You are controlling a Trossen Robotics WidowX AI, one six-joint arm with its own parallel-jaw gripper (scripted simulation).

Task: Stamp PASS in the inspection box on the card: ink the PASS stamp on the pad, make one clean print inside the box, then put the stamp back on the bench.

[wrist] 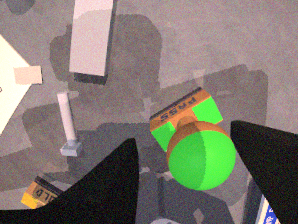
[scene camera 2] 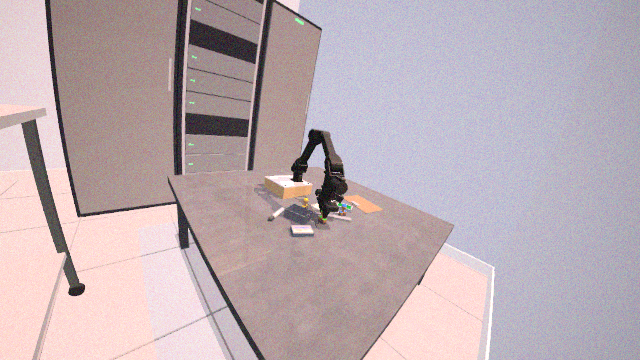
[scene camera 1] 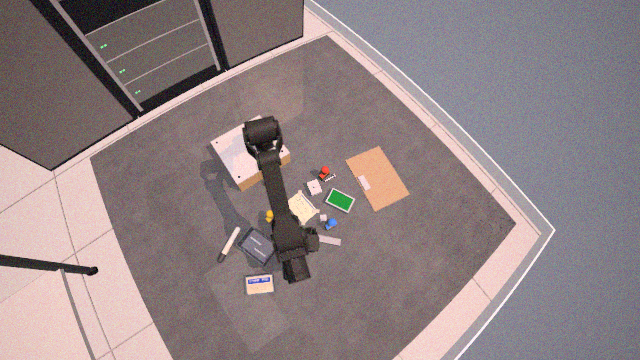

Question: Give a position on a brown board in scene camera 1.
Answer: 373, 171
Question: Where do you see a green stamp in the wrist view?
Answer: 200, 155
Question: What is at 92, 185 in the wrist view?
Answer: My gripper.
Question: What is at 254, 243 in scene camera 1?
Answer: A tray.
